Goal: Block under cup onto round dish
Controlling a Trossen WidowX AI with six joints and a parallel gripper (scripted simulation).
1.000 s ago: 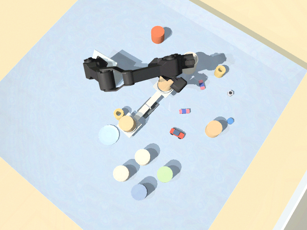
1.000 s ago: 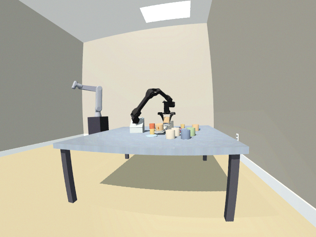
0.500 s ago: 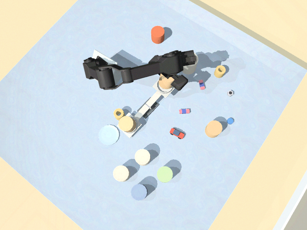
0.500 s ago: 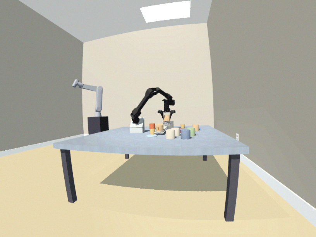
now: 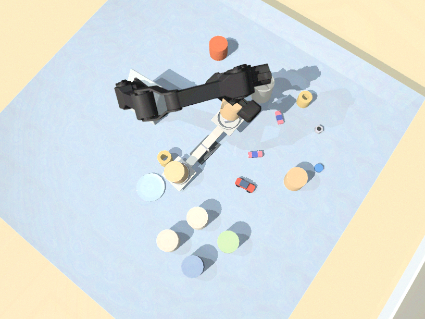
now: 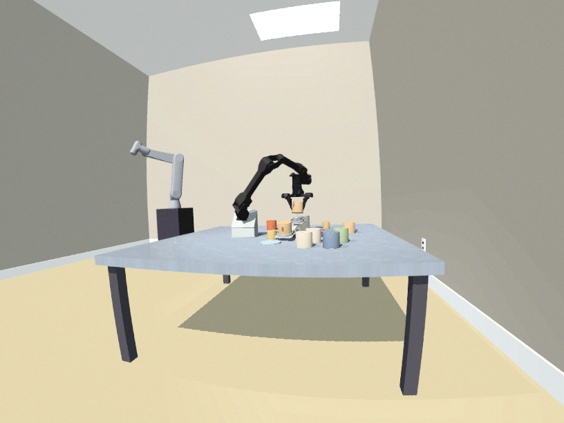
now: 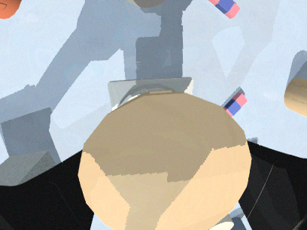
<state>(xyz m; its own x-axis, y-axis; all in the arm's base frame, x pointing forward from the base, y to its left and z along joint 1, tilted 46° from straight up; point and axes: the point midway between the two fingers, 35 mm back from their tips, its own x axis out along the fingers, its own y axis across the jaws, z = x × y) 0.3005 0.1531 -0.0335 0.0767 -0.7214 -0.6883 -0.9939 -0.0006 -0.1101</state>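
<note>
My gripper tip is 1 cm to the left of the grey-white block and 6 cm above it. The rest, counted from my gripper tip: orange cylinder 21 cm behind, 20 cm to the left, 11 cm below; tan cup 3 cm behind, 29 cm to the right, 8 cm below; red car 18 cm ahead, 15 cm to the right, 13 cm below.
</note>
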